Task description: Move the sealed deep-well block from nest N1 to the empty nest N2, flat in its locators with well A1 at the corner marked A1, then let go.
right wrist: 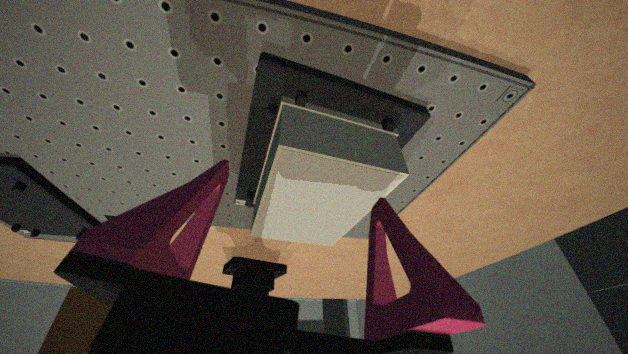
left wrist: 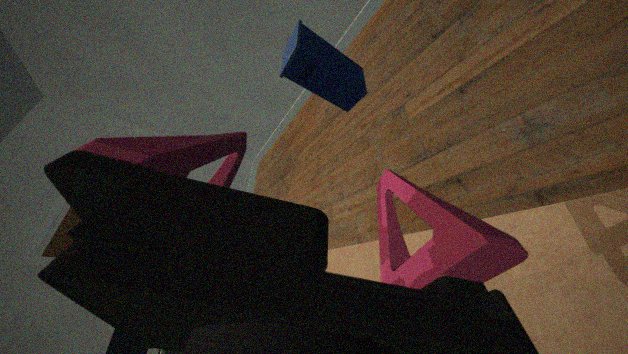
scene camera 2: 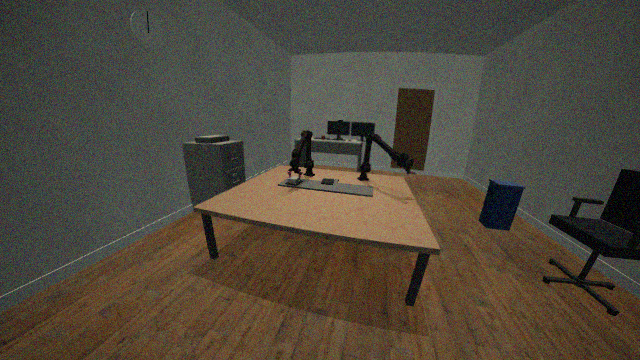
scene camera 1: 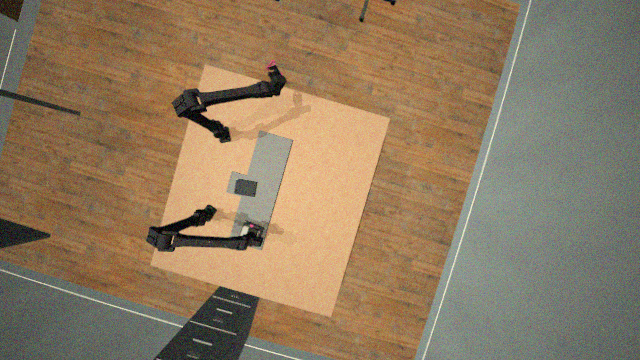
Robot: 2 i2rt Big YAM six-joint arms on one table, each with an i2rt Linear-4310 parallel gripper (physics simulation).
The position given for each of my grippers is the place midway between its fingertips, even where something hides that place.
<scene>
My left gripper [left wrist: 316, 159] is open, holding nothing. My right gripper [right wrist: 305, 185] is open and holds nothing. Also in view: a pale block [right wrist: 324, 170].
</scene>
